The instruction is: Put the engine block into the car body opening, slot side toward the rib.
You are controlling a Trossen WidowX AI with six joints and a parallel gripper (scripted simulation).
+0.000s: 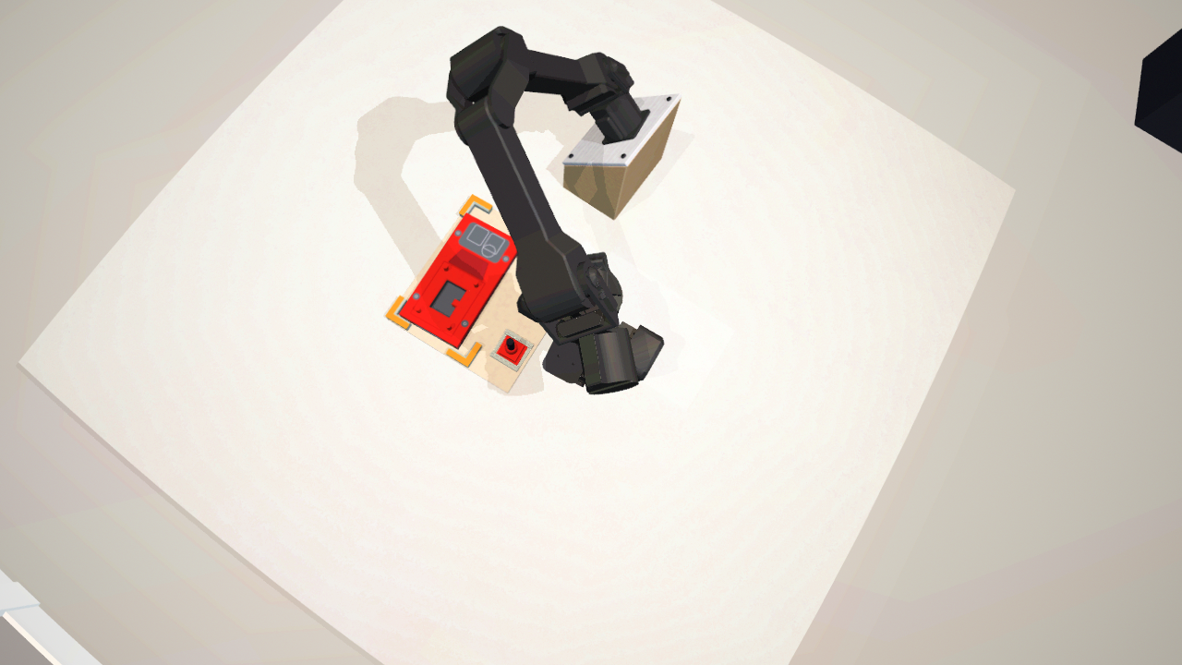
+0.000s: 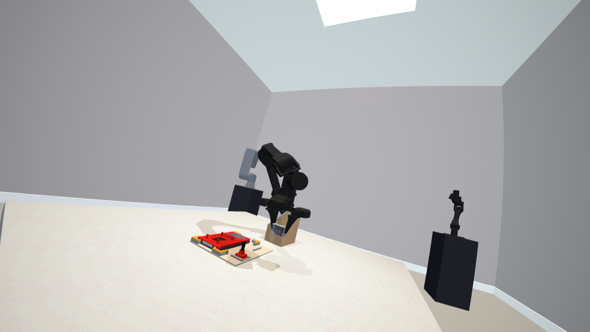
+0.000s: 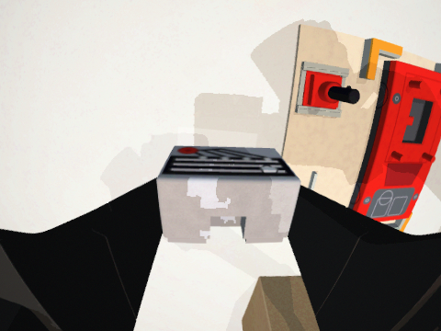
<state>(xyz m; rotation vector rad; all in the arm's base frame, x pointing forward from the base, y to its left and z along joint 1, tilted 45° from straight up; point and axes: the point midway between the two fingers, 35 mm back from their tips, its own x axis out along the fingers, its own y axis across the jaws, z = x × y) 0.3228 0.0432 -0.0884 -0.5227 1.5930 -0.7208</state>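
My gripper tip is now 1 cm below the engine block.
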